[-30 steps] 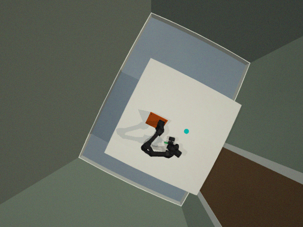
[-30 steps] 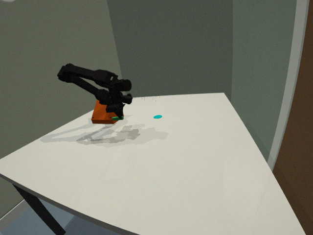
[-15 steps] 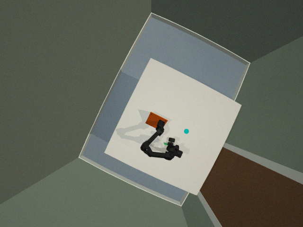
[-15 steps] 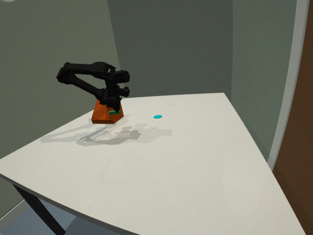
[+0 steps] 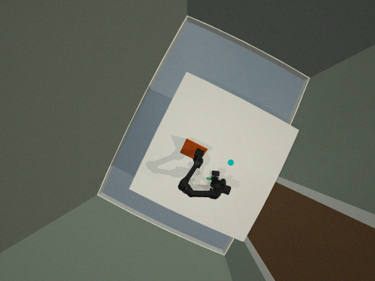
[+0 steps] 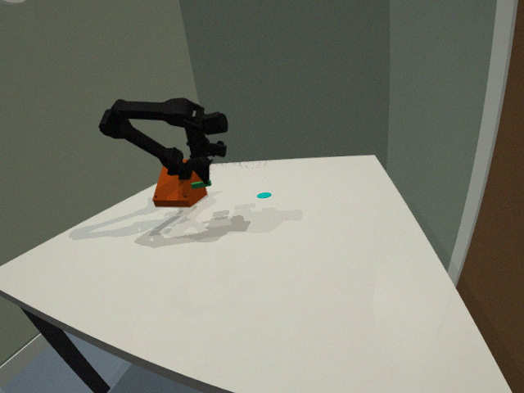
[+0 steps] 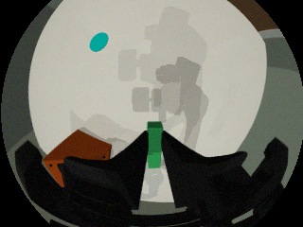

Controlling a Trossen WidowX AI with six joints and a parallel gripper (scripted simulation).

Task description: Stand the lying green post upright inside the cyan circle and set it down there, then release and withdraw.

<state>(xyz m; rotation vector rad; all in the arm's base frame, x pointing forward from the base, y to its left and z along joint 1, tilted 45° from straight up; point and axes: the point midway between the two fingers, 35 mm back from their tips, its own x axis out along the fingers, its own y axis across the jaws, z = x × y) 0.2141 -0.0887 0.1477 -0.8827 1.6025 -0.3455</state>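
Right now the cyan circle is 120 mm ahead of my gripper tip, 200 mm to the left of it and 130 mm below it. The rest, counted from my gripper tip: green post: 20 mm behind, 10 mm to the right.
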